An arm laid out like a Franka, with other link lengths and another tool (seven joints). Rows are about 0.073 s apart.
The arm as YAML. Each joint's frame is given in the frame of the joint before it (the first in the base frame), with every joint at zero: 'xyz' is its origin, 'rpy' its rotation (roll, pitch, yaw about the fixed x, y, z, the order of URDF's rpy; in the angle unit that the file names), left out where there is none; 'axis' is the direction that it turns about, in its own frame. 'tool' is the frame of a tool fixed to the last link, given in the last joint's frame.
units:
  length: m
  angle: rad
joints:
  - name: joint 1
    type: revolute
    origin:
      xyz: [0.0, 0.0, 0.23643]
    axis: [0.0, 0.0, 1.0]
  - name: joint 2
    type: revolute
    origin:
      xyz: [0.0, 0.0, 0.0]
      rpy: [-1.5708, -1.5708, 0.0]
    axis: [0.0, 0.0, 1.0]
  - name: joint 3
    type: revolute
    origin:
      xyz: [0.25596, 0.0, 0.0]
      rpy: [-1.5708, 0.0, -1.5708]
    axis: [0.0, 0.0, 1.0]
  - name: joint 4
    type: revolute
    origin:
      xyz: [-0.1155, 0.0, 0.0]
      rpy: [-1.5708, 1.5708, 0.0]
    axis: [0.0, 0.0, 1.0]
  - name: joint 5
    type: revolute
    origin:
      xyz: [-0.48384, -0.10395, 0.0]
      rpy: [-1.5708, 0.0, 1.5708]
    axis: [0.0, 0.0, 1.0]
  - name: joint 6
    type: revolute
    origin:
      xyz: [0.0, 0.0, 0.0]
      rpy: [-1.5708, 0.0, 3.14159]
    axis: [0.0, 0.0, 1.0]
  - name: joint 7
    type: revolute
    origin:
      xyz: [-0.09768, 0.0, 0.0]
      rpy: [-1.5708, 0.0, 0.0]
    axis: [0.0, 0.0, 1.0]
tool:
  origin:
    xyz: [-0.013, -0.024, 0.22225]
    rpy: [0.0, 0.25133, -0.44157]
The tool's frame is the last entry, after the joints.
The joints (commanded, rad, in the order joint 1, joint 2, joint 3, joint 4, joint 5, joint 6, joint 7), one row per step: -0.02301 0.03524 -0.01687 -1.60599 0.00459 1.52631 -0.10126; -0.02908 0.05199 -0.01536 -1.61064 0.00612 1.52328 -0.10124; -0.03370 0.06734 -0.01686 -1.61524 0.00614 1.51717 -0.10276; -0.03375 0.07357 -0.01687 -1.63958 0.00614 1.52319 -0.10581; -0.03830 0.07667 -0.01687 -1.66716 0.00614 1.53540 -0.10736; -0.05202 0.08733 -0.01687 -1.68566 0.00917 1.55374 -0.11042; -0.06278 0.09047 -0.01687 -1.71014 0.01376 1.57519 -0.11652; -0.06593 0.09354 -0.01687 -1.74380 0.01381 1.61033 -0.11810; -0.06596 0.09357 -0.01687 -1.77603 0.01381 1.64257 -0.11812; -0.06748 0.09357 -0.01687 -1.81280 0.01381 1.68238 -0.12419; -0.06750 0.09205 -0.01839 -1.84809 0.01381 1.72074 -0.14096; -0.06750 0.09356 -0.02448 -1.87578 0.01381 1.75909 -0.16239; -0.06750 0.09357 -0.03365 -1.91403 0.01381 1.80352 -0.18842
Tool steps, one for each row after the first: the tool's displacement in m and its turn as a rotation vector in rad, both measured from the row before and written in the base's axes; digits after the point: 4 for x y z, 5 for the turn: -0.0004 -0.0028 -0.0147 0.00235 0.02435 -0.00469; -0.0016 -0.0042 -0.0138 0.00115 0.02602 -0.00459; -0.0030 0.0001 -0.0177 0.00167 0.02448 0.00288; -0.0031 -0.0030 -0.0168 0.00122 0.01842 -0.00312; -0.0004 -0.0088 -0.0166 0.00408 0.01057 -0.01143; -0.0014 -0.0063 -0.0146 0.00616 0.00567 -0.00604; -0.0005 -0.0022 -0.0187 0.00036 0.00155 -0.00209; -0.0011 0.0000 -0.0159 -0.00012 0.00003 -0.00044; -0.0012 -0.0010 -0.0179 0.00092 -0.00320 0.00388; -0.0014 -0.0008 -0.0161 0.00297 -0.00506 0.01433; 0.0001 -0.0040 -0.0139 0.00292 -0.00971 0.01440; -0.0026 -0.0059 -0.0182 0.00360 -0.00685 0.01580
